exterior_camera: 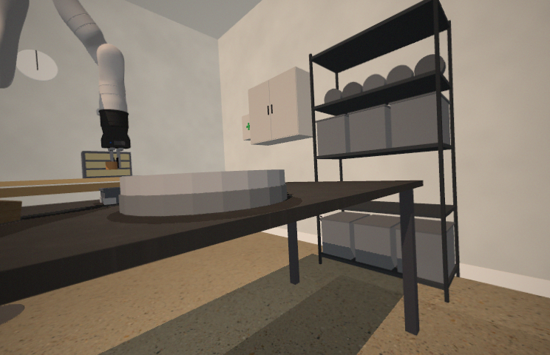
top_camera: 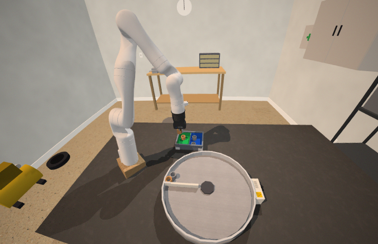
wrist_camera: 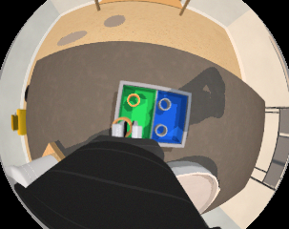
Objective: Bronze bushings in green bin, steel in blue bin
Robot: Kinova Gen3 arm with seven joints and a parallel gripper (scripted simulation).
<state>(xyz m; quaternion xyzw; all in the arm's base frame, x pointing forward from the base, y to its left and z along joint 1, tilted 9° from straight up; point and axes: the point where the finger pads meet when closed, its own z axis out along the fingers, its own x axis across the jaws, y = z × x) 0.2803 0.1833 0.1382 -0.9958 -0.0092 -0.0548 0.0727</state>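
Right now the green bin is 50 mm ahead of my hand, 20 mm to the left of it and 110 mm below it. Also, from my hand: turntable: 160 mm ahead, 330 mm to the right, 80 mm below.
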